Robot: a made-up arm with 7 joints. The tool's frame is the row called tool.
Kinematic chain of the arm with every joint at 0, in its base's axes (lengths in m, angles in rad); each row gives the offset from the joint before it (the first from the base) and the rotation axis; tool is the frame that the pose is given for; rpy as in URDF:
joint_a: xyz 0 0 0 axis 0.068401 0.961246 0.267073
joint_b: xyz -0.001 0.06 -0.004 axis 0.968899 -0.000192 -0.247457
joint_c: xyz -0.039 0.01 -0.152 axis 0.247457 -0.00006 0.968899
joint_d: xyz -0.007 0 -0.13 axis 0.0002 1 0.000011
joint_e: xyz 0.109 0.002 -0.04 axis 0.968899 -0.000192 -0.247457
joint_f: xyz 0.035 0 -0.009 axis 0.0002 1 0.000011
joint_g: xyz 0.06 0 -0.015 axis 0.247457 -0.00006 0.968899
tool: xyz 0 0 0 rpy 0 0.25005 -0.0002
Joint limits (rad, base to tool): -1.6..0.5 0..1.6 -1.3..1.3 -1.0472..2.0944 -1.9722..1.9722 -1.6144..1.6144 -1.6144..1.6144
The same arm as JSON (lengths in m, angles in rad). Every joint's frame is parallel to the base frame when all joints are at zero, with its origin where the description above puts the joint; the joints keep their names.
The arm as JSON. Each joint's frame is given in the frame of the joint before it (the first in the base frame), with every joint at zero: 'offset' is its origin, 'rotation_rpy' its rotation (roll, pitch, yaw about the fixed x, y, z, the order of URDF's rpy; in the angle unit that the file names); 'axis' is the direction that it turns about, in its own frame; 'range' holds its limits. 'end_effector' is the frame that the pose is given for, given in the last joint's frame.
{"length_unit": "m", "angle_unit": "rad", "chain": [{"id": "joint_a", "offset": [0.0, 0.0, 0.0], "rotation_rpy": [0.0, 0.0, 0.0], "axis": [0.068403, 0.961235, 0.26711], "range": [-1.6, 0.5]}, {"id": "joint_b", "offset": [-0.001, 0.06, -0.004], "rotation_rpy": [0.0, 0.0, 0.0], "axis": [0.968889, -0.0002, -0.247497], "range": [0.0, 1.6]}, {"id": "joint_c", "offset": [-0.039, 0.01, -0.152], "rotation_rpy": [0.0, 0.0, 0.0], "axis": [0.247497, -0.0001, 0.968889], "range": [-1.3, 1.3]}, {"id": "joint_d", "offset": [-0.007, 0.0, -0.13], "rotation_rpy": [0.0, 0.0, 0.0], "axis": [0.0002, 1.0, 0.0], "range": [-1.0472, 2.0944]}, {"id": "joint_e", "offset": [0.109, 0.002, -0.04], "rotation_rpy": [0.0, 0.0, 0.0], "axis": [0.968889, -0.0002, -0.247497], "range": [-1.9722, 1.9722]}, {"id": "joint_f", "offset": [0.035, 0.0, -0.009], "rotation_rpy": [0.0, 0.0, 0.0], "axis": [0.0002, 1.0, 0.0], "range": [-1.6144, 1.6144]}, {"id": "joint_g", "offset": [0.06, 0.0, -0.015], "rotation_rpy": [0.0, 0.0, 0.0], "axis": [0.247497, -0.0001, 0.968889], "range": [-1.6144, 1.6144]}], "end_effector": {"offset": [0.0, 0.0, 0.0], "rotation_rpy": [0.0, 0.25, -0.0002]}}
